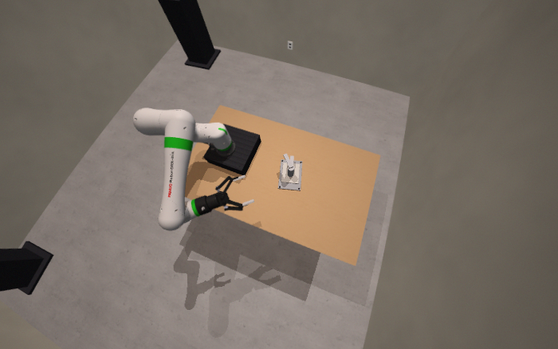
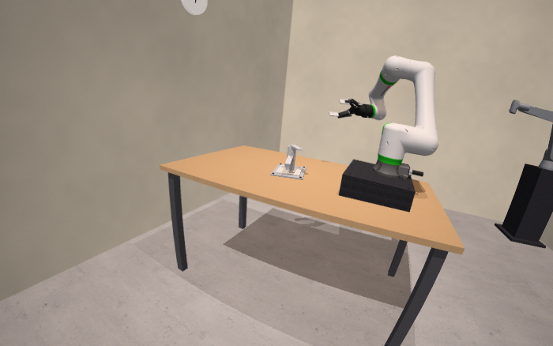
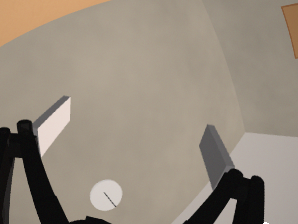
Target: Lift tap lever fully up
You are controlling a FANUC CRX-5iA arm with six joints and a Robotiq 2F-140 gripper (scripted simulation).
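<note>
The tap lever lies 13 cm ahead of my hand, 33 cm to the left of it and 24 cm below it.
</note>
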